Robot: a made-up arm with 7 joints.
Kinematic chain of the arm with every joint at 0, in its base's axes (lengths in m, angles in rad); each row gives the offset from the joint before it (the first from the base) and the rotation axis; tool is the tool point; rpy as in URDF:
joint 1: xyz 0 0 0.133 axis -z
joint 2: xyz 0 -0.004 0.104 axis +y
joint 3: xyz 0 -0.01 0.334 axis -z
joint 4: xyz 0 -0.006 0.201 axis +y
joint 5: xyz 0 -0.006 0.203 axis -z
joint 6: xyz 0 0 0.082 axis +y
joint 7: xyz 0 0 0.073 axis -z
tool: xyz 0 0 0 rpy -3.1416 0 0
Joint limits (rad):
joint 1: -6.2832..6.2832
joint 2: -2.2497..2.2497
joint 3: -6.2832..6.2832
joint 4: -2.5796..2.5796
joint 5: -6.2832..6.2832
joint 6: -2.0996..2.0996
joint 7: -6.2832..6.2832
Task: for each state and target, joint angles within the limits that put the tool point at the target. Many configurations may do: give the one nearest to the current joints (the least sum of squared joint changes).
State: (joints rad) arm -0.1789 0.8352 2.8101 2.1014 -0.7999 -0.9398 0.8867
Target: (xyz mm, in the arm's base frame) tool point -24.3 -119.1 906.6
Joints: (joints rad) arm -0.1303 0.4334 2.6845 1.5296 -0.7220 -0.8865 0.8867
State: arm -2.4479 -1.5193 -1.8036 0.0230 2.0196 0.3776 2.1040
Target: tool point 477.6 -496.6 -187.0
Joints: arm -2.6952 -2.0459 -2.0130 0.8805 1.9699 0.3561 2.1040
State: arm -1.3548 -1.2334 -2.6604 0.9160 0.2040 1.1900 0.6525
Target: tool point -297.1 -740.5 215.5
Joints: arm -1.3312 -1.3444 -2.6795 0.6061 0.2113 1.0355 0.6525
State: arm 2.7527 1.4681 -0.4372 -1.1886 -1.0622 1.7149 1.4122
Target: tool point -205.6 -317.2 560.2
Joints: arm 2.2204 1.4018 -0.0609 -2.0486 -1.3029 1.7209 1.4122
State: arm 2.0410 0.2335 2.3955 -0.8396 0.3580 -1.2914 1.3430
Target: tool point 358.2 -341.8 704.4
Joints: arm 1.2657 0.4721 2.1484 -1.1106 0.2853 -1.2259 1.3430
